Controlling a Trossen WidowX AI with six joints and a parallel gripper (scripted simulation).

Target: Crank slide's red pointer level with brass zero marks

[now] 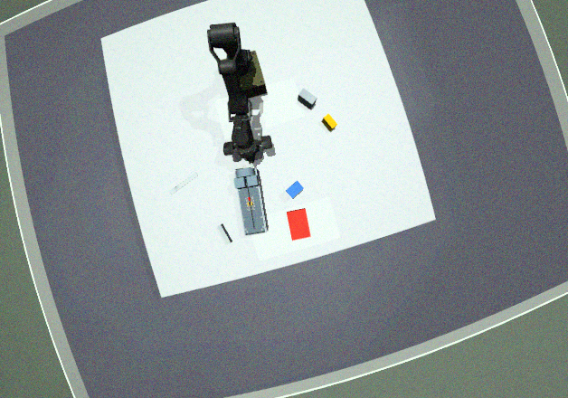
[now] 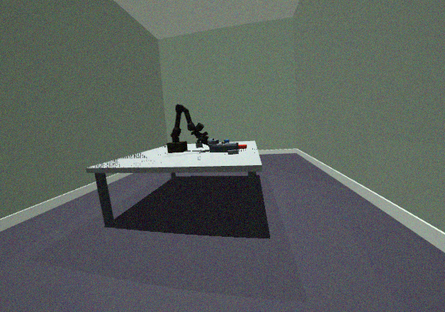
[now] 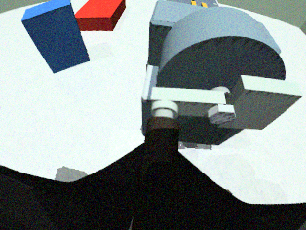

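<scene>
Now: gripper tip 140 mm short of the red pointer, 60 mm to the left of it and 20 mm below it. Also, from my gripper tip: flat red block (310 mm ahead, 80 mm to the left, 40 mm below); blue block (170 mm ahead, 120 mm to the left, 10 mm below); crank handle (30 mm above, 20 mm behind).
</scene>
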